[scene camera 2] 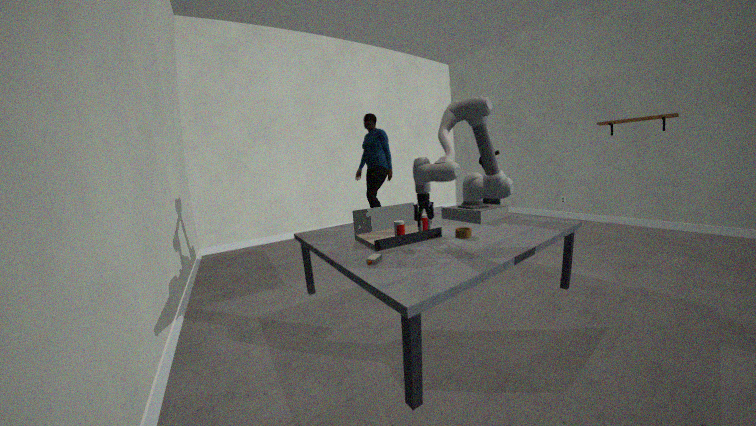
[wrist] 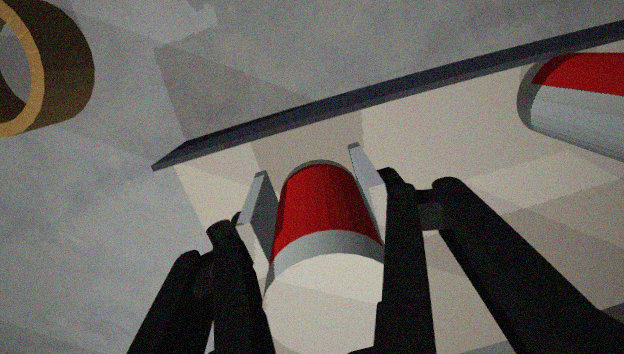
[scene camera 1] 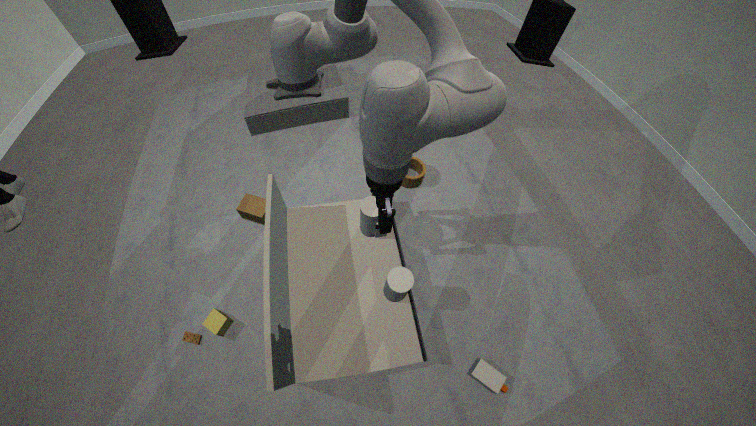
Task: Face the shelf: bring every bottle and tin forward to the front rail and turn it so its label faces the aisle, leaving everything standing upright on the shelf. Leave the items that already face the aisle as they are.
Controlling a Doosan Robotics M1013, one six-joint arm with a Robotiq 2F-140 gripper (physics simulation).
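Places are measured from the arm's base along level axes (x ahead, y left, z up), in metres.
Pixels of known places: gripper, fingertip midpoint: (wrist: 312, 176) (scene camera 1: 378, 225); arm's base at its link origin: (scene camera 2: 473, 207) (scene camera 1: 299, 86).
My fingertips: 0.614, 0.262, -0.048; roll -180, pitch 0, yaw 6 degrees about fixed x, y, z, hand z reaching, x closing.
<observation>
For each thing: its top centre in the pictures, then the offset to it from my fingertips, as dx, dy, dz.
- grey-white tin with a red label, top centre: (wrist: 334, 312) (scene camera 1: 372, 205) (scene camera 2: 422, 214) +0.002, -0.020, +0.101
- front rail at its top centre: (wrist: 507, 66) (scene camera 1: 405, 266) (scene camera 2: 410, 233) +0.128, +0.054, +0.017
- second red-labelled tin at its top centre: (scene camera 1: 400, 279) (scene camera 2: 399, 221) +0.182, +0.025, +0.091
- wooden ring at its top centre: (scene camera 1: 411, 167) (scene camera 2: 463, 228) -0.197, +0.122, +0.007
- white box with an orange cap, top centre: (scene camera 1: 492, 378) (scene camera 2: 373, 257) +0.422, +0.235, -0.015
- brown block at its top centre: (scene camera 1: 253, 204) -0.080, -0.356, +0.007
- yellow cube at its top centre: (scene camera 1: 214, 321) +0.244, -0.421, -0.005
- small speckled block at its top centre: (scene camera 1: 191, 337) +0.282, -0.497, -0.035
My gripper (scene camera 1: 385, 228) (scene camera 2: 424, 215) (wrist: 312, 176) is shut on a grey-white tin with a red label (scene camera 1: 368, 219) (scene camera 2: 425, 223) (wrist: 325, 205), upright at the shelf's arm-side end. In the wrist view its red side faces the front rail (scene camera 1: 416, 322) (scene camera 2: 407, 241) (wrist: 300, 113), with a strip of board between them. Whether its base touches the board is unclear. A second red-labelled tin (scene camera 1: 399, 280) (scene camera 2: 399, 228) (wrist: 575, 107) stands upright close to the rail, farther along the shelf (scene camera 1: 317, 254); its red part shows toward the rail side. No bottle shows on the shelf.
A wooden ring (scene camera 1: 421, 171) (scene camera 2: 463, 235) (wrist: 65, 75) lies near the shelf's arm-side end. A white box with an orange cap (scene camera 1: 488, 375) (scene camera 2: 374, 258) lies in front. Behind the back panel (scene camera 1: 268, 285) are a brown block (scene camera 1: 251, 207), a yellow cube (scene camera 1: 216, 321) and a small speckled block (scene camera 1: 192, 337).
</observation>
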